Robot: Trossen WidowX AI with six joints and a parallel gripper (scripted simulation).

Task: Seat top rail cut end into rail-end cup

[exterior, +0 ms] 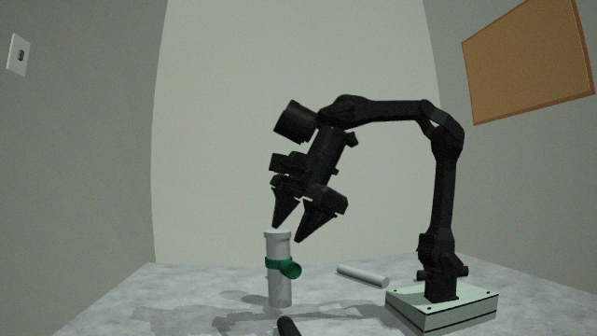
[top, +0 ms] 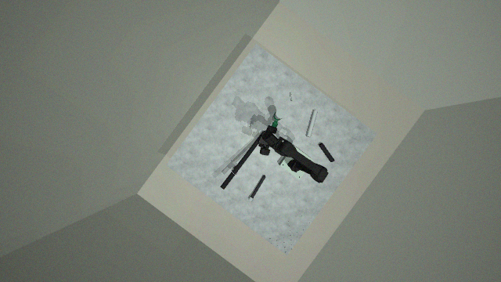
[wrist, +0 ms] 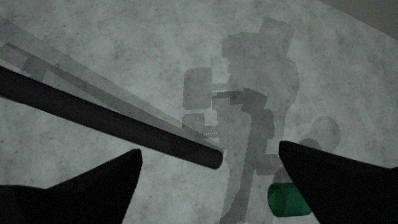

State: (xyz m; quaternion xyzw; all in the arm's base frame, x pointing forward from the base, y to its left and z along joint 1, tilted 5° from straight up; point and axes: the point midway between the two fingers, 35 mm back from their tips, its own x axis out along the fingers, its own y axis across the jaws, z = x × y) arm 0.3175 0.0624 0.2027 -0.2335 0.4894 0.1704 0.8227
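The green rail-end cup is 15 cm to the right of my gripper tip, 11 cm below it and 1 cm ahead of it. Round my gripper tip: screw-like bit: 43 cm to the right, 22 cm below, 8 cm ahead; light grey tube: 41 cm to the right, 21 cm below, 20 cm behind; short black cylinder: 47 cm behind, 34 cm to the right, 21 cm below.
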